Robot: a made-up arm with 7 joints. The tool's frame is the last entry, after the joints.
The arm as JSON. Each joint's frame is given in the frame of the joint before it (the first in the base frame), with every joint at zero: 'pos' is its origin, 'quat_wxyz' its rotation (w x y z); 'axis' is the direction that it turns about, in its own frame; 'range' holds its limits. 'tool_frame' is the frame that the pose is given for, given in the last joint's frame.
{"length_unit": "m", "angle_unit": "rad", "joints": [
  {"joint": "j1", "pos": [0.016, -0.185, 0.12], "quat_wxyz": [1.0, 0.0, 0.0, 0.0], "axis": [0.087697, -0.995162, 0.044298], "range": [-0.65, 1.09]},
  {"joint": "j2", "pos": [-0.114, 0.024, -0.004], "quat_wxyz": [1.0, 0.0, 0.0, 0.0], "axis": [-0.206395, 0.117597, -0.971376], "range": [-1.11, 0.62]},
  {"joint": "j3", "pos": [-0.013, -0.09, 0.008], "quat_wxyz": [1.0, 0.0, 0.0, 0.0], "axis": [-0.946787, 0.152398, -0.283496], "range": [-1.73, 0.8]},
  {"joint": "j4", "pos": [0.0, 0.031, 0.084], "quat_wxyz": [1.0, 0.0, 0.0, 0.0], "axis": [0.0, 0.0, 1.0], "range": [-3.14, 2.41]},
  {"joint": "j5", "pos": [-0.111, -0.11, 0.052], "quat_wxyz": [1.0, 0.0, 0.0, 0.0], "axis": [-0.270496, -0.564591, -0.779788], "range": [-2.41, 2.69]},
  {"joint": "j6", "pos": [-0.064, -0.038, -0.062], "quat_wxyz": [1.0, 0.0, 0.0, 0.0], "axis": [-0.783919, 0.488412, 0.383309], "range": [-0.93, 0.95]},
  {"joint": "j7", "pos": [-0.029, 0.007, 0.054], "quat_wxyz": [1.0, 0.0, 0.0, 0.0], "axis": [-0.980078, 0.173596, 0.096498], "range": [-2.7, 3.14]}
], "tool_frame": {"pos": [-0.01, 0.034, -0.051], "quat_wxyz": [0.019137, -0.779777, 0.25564, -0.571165]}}
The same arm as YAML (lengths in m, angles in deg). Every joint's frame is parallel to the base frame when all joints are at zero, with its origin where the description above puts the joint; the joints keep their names.
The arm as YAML. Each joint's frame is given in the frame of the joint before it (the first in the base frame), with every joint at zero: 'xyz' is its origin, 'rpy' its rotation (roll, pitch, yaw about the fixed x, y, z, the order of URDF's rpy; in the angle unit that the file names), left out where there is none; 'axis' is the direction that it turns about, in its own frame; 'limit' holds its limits. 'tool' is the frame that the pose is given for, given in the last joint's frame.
units:
  length: m
  angle: deg
joints:
  - name: j1
    type: revolute
    origin:
      xyz: [0.016, -0.185, 0.12]
    axis: [0.087697, -0.995162, 0.044298]
    limit:
      lower: -37.24
      upper: 62.45
  - name: j2
    type: revolute
    origin:
      xyz: [-0.114, 0.024, -0.004]
    axis: [-0.206395, 0.117597, -0.971376]
    limit:
      lower: -63.6
      upper: 35.52
  - name: j3
    type: revolute
    origin:
      xyz: [-0.013, -0.09, 0.008]
    axis: [-0.946787, 0.152398, -0.283496]
    limit:
      lower: -99.12
      upper: 45.84
  - name: j4
    type: revolute
    origin:
      xyz: [0.0, 0.031, 0.084]
    axis: "+z"
    limit:
      lower: -179.91
      upper: 138.08
  - name: j5
    type: revolute
    origin:
      xyz: [-0.111, -0.11, 0.052]
    axis: [-0.270496, -0.564591, -0.779788]
    limit:
      lower: -138.08
      upper: 154.13
  - name: j6
    type: revolute
    origin:
      xyz: [-0.064, -0.038, -0.062]
    axis: [-0.783919, 0.488412, 0.383309]
    limit:
      lower: -53.29
      upper: 54.43
  - name: j7
    type: revolute
    origin:
      xyz: [-0.029, 0.007, 0.054]
    axis: [-0.980078, 0.173596, 0.096498]
    limit:
      lower: -154.7
      upper: 179.91
tool:
  origin:
    xyz: [-0.01, 0.034, -0.051]
    rpy: [-137.14, -61.76, -62.72]

